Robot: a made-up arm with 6 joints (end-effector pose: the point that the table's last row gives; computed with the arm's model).
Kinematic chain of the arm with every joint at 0, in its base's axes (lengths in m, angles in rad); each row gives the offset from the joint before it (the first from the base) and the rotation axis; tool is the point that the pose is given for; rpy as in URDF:
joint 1: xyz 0 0 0.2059 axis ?
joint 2: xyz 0 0 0 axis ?
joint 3: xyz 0.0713 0 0.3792 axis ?
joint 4: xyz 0.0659 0 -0.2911 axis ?
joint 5: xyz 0 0 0 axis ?
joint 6: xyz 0.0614 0 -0.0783 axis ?
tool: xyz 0 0 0 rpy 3.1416 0 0
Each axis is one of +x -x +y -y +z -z.
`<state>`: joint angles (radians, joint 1 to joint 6).
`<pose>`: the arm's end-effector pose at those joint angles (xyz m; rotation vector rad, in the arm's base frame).
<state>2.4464 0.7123 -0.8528 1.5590 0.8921 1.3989</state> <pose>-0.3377 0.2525 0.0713 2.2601 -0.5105 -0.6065</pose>
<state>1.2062 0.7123 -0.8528 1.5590 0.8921 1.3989</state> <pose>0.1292 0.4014 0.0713 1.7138 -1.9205 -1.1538</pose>
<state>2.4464 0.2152 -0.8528 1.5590 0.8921 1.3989</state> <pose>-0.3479 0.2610 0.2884 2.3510 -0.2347 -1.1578</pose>
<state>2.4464 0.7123 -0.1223 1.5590 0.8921 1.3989</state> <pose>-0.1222 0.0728 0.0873 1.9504 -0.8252 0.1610</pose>
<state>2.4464 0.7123 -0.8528 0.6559 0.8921 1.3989</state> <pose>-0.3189 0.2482 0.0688 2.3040 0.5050 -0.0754</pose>
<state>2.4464 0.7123 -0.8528 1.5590 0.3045 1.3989</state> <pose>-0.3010 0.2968 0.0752 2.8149 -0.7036 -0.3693</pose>
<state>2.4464 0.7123 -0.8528 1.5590 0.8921 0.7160</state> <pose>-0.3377 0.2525 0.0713 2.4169 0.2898 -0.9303</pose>
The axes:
joint 1: +z
joint 2: +y
joint 3: +y
joint 4: -z
joint 5: +y
joint 6: -z

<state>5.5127 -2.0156 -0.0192 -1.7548 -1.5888 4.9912</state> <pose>-0.0849 0.1882 0.2556 -0.7836 1.5760 0.3977</pose>
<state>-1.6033 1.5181 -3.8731 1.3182 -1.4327 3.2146</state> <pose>-0.0992 -0.4884 0.3868 0.3970 -1.2677 -0.7107</pose>
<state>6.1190 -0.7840 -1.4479 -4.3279 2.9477 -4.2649</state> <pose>-0.0839 0.0847 0.7379 -2.5596 0.4090 1.3718</pose>
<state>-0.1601 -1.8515 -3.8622 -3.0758 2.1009 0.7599</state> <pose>-0.4057 0.0590 -0.1757 0.7361 1.4467 0.3922</pose>
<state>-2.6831 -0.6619 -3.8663 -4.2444 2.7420 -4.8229</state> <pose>0.4243 0.1228 0.4899 1.1768 -1.5252 0.2413</pose>
